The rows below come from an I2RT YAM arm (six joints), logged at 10 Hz.
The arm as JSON. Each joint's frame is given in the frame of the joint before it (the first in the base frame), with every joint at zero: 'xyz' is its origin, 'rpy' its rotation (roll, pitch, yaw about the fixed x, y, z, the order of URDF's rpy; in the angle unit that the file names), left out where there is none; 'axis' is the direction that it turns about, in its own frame. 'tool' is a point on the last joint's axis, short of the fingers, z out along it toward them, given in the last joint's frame.
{
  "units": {
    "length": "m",
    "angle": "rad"
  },
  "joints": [
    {
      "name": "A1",
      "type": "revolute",
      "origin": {
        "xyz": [
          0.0,
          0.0,
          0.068
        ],
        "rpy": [
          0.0,
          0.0,
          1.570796
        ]
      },
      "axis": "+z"
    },
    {
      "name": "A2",
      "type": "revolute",
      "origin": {
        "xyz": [
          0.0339,
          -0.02,
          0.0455
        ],
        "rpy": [
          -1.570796,
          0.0,
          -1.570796
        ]
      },
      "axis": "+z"
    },
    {
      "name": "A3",
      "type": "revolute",
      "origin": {
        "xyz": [
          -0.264,
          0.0,
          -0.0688
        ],
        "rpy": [
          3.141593,
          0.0,
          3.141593
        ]
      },
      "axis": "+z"
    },
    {
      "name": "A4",
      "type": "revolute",
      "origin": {
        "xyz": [
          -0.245,
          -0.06,
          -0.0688
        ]
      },
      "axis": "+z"
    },
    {
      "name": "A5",
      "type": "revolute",
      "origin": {
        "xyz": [
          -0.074,
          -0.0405,
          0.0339
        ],
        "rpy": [
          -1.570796,
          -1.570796,
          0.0
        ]
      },
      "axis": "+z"
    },
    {
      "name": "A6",
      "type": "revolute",
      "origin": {
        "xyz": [
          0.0,
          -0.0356,
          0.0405
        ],
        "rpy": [
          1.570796,
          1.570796,
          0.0
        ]
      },
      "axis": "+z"
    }
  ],
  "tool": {
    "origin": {
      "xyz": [
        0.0,
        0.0,
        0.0
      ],
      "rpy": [
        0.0,
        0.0,
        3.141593
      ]
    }
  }
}
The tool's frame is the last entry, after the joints.
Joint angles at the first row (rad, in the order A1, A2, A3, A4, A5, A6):
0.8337 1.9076 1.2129 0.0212 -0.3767 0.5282
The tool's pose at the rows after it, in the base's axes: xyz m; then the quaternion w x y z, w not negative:
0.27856 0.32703 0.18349 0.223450 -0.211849 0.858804 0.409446
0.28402 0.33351 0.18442 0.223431 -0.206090 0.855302 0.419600
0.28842 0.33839 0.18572 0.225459 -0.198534 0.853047 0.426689
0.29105 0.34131 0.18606 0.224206 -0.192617 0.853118 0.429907
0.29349 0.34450 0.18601 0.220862 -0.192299 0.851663 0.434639
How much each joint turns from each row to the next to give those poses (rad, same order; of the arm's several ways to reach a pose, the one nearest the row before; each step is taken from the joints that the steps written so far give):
0.0000 0.0423 0.0458 0.0129 -0.0137 0.0156
0.0000 0.0263 0.0343 0.0119 -0.0096 0.0206
0.0000 0.0191 0.0267 0.0107 -0.0007 0.0206
0.0000 0.0126 0.0179 0.0003 -0.0004 0.0149
0.0000 0.0141 0.0191 -0.0011 -0.0103 0.0065

